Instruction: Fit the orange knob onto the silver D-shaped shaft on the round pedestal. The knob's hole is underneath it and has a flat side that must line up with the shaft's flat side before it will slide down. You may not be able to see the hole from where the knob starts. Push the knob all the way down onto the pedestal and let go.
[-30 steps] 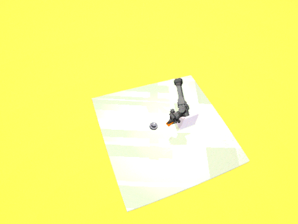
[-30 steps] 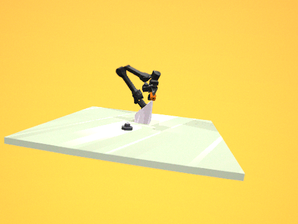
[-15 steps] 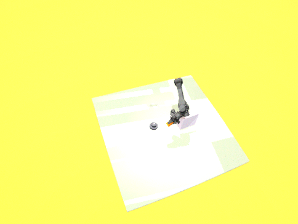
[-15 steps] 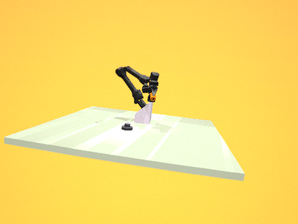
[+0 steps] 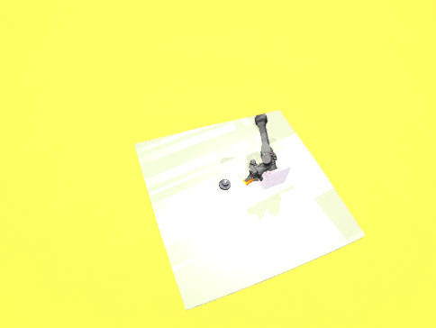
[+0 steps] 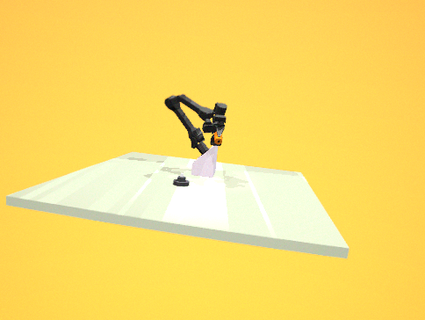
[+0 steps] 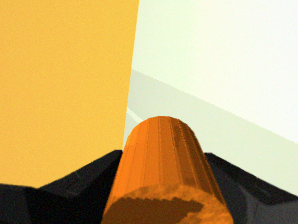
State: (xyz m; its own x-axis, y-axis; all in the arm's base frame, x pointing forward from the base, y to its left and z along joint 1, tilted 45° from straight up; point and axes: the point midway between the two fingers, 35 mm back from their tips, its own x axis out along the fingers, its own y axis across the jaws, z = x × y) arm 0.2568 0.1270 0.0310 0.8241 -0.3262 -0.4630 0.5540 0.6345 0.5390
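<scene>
The dark round pedestal is 210 mm below my gripper tip, 170 mm to the right of it and 30 mm ahead of it. Round my gripper tip: orange knob (30 mm behind, 20 mm above).
</scene>
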